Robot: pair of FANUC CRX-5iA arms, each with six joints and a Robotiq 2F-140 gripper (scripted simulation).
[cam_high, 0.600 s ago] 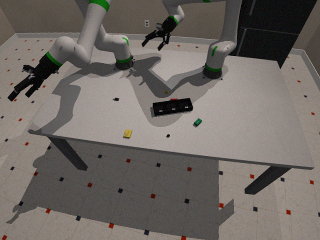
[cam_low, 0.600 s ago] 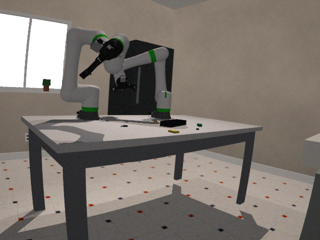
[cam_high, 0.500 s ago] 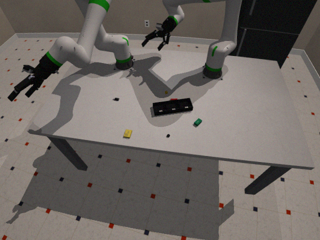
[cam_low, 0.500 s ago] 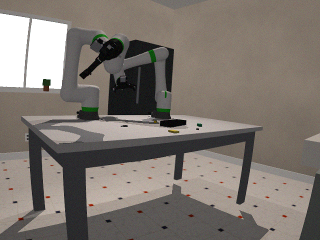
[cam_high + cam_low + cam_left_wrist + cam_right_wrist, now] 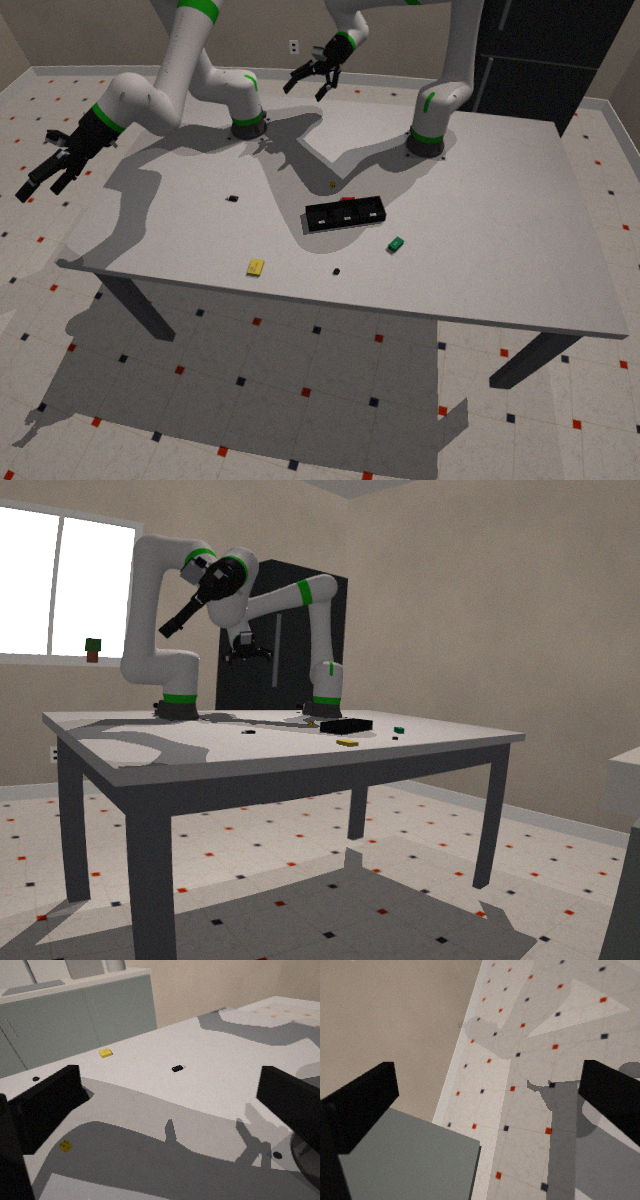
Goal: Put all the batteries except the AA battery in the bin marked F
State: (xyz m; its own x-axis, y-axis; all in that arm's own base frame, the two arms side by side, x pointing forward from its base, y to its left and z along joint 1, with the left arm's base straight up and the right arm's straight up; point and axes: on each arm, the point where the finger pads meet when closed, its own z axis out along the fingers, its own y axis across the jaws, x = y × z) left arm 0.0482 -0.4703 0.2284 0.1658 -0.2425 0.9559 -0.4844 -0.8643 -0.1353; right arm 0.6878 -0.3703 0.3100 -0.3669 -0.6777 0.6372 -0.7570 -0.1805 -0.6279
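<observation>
Right now the yellow die is 220 mm below my left hand, 220 mm ahead of it and 140 mm to the left of it. Also, from my left hand: black USB stick (330 mm ahead, 220 mm below, 200 mm to the right); three joined black bins (350 mm ahead, 210 mm to the left, 210 mm below); red cylindrical battery (280 mm ahead, 220 mm below, 200 mm to the left).
</observation>
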